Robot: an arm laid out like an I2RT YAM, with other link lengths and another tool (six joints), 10 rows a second.
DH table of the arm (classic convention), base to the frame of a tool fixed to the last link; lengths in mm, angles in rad. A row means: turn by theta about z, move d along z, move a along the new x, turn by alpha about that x. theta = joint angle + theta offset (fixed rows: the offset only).
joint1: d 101.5, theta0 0, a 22.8, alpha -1.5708
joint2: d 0, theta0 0, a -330, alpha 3.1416
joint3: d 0, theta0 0.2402, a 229.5, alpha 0
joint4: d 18, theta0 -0.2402, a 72.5, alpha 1.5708
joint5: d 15, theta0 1.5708, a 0, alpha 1.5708
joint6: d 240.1, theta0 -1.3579, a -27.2, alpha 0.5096
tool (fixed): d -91.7, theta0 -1.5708, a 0, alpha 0
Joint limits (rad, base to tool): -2.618..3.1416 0..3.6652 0..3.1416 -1.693..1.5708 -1.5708..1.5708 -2.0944..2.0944
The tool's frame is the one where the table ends.
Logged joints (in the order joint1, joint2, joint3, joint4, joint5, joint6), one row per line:
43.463 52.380 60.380 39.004 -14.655 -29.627
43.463 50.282 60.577 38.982 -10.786 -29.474
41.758 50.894 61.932 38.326 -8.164 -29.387
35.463 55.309 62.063 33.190 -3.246 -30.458
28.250 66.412 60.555 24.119 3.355 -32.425
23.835 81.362 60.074 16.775 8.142 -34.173
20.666 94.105 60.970 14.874 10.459 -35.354
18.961 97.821 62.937 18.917 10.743 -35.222
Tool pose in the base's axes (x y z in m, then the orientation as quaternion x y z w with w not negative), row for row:
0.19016 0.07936 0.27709 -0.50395 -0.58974 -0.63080 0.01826
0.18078 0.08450 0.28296 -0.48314 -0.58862 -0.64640 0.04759
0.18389 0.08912 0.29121 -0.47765 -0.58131 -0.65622 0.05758
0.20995 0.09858 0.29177 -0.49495 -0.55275 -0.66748 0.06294
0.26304 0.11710 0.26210 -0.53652 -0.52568 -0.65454 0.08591
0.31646 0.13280 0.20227 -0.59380 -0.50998 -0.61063 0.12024
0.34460 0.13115 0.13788 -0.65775 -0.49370 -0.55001 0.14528
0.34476 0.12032 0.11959 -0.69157 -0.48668 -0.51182 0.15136
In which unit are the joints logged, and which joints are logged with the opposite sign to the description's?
The joints are logged in degrees. Opposite sign: joint4, joint5, joint6.
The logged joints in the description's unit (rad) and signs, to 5 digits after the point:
0.75857 0.91420 1.05383 -0.68075 0.25578 0.51709
0.75857 0.87759 1.05727 -0.68036 0.18825 0.51442
0.72881 0.88827 1.08092 -0.66891 0.14249 0.51290
0.61895 0.96532 1.08320 -0.57927 0.05665 0.53159
0.49306 1.15911 1.05688 -0.42096 -0.05856 0.56592
0.41600 1.42003 1.04849 -0.29278 -0.14210 0.59643
0.36069 1.64244 1.06413 -0.25960 -0.18254 0.61704
0.33093 1.70730 1.09846 -0.33016 -0.18750 0.61474

